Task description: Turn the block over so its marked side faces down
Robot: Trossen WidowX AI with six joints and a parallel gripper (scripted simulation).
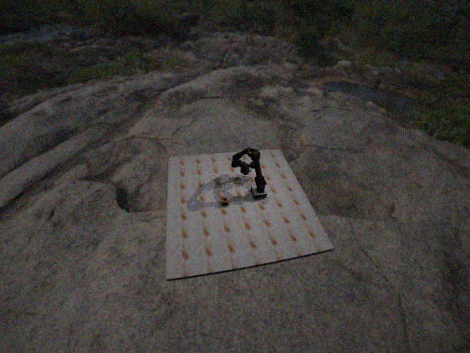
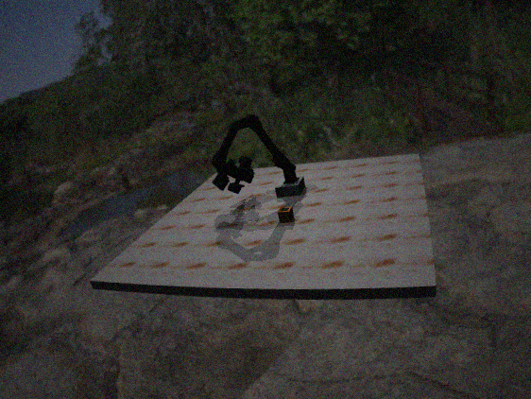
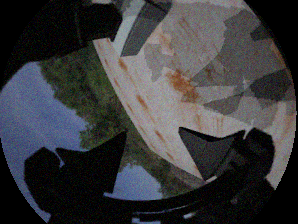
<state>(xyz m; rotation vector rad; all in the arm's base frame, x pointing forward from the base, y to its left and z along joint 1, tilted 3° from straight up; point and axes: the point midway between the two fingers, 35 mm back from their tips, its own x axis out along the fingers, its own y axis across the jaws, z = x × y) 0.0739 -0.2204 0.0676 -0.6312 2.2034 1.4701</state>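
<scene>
My gripper tip is 35 cm to the right of the orange block, 28 cm short of it and 5 cm above it.
</scene>
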